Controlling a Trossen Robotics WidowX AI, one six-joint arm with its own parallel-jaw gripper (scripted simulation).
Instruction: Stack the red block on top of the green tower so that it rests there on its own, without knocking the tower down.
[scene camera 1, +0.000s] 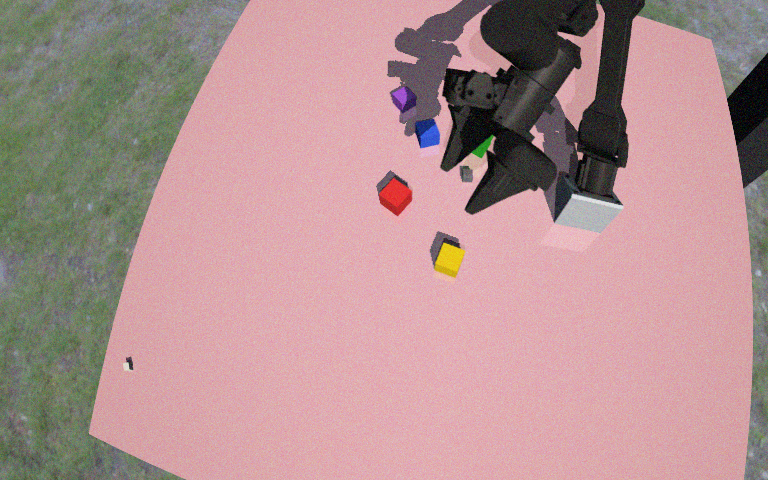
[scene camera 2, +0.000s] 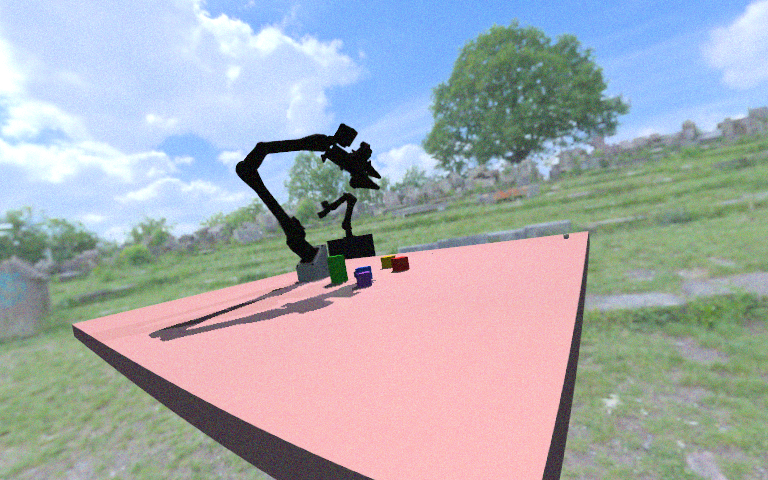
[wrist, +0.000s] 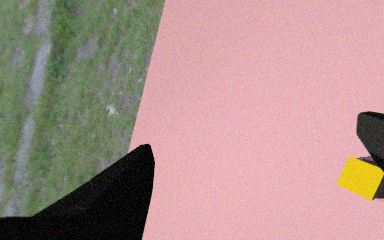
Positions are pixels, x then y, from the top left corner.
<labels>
my gripper: scene camera 1; scene camera 2 380, 183; wrist
same spot on my gripper: (wrist: 119, 195) = (scene camera 1: 479, 181)
</labels>
